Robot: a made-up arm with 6 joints.
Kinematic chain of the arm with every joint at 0, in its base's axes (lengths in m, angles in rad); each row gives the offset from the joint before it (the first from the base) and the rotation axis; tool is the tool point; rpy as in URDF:
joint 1: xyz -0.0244 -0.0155 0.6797 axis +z
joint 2: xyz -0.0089 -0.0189 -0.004 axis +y
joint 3: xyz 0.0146 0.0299 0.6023 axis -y
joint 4: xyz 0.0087 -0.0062 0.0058 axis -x
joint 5: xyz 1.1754 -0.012 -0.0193 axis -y
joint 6: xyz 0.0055 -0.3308 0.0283 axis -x
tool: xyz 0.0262 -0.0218 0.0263 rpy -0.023 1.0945 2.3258
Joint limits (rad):
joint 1: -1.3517..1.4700
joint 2: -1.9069..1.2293
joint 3: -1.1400..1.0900
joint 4: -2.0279..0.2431
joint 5: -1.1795..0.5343
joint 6: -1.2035..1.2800
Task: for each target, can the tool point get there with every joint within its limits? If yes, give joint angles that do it. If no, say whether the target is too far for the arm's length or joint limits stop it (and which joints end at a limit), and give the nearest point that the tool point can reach.
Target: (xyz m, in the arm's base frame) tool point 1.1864 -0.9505 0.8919
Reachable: yes | joints -0.4318 0.5046 0.3554 -0.4078 -0.2705 -0.2191
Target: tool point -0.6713 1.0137 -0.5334
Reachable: no: joint limits stop it (at a limit: joint 1, joint 2, joint 4, joint 5) | nearest point -0.1375 0.9076 -0.3503 | short by 0.574 m
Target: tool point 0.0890 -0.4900 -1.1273
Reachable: no: joint limits stop it (at a limit: joint 2) | nearest point 0.0951 -0.5156 -0.4355 | short by 0.692 m
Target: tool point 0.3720 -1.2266 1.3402
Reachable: yes | joints -0.9583 -0.0060 0.0305 0.0202 -0.0936 -0.9281
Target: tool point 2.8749 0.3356 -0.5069
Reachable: no: too far | nearest point 1.6508 0.1874 0.2101 | short by 1.426 m
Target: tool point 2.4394 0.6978 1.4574
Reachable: no: too far | nearest point 1.6745 0.4763 1.2156 | short by 0.832 m
